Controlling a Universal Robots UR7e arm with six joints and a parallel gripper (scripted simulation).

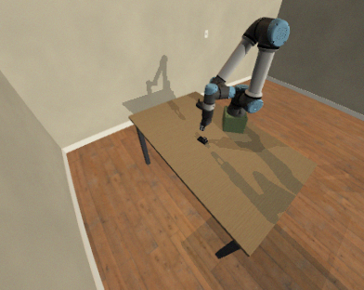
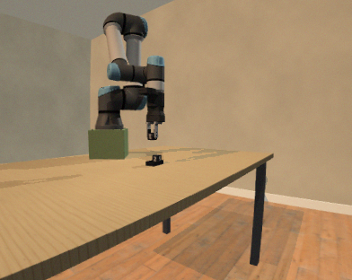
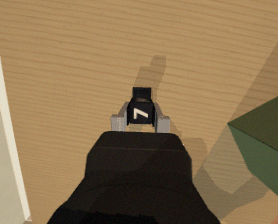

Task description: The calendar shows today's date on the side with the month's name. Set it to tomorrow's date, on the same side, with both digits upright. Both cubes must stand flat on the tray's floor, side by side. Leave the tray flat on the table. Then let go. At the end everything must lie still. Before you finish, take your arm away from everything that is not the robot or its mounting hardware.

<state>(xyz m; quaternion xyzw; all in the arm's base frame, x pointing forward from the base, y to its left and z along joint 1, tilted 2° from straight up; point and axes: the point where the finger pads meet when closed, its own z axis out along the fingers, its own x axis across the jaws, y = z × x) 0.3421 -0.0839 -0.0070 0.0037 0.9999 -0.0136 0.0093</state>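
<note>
My hand is 20 mm to the right of the black calendar tray and 130 mm above it.
</note>
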